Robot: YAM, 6 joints.
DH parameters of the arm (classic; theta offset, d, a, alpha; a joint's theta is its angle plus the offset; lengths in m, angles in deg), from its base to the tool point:
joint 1: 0 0.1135 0.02 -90
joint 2: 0 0 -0.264 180
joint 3: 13.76 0 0.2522 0
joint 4: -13.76 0 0.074 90
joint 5: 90 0 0 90
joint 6: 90 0.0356 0 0
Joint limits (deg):
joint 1: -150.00..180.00
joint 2: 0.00..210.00
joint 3: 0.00..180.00
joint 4: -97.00..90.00
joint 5: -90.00..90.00
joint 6: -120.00..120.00
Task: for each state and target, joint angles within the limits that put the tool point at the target. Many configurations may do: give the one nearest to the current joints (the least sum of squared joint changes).
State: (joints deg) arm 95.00 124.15 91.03 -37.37 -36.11 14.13
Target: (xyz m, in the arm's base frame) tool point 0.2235 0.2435 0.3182
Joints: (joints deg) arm 44.10 90.88 83.65 -50.59 -32.91 14.13
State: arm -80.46 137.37 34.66 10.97 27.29 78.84
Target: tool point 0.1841 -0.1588 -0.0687
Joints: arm -37.73 138.13 38.99 12.29 21.28 78.84
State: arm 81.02 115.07 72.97 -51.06 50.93 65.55
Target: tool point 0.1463 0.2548 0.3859
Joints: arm 65.78 83.44 88.29 -52.76 54.22 65.55
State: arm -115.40 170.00 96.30 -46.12 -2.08 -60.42
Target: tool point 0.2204 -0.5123 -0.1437
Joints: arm -66.97 187.46 142.16 -10.85 -3.83 -60.42
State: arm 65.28 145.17 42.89 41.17 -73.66 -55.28
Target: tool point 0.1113 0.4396 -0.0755
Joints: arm 71.70 160.45 82.68 43.00 -65.33 -55.28
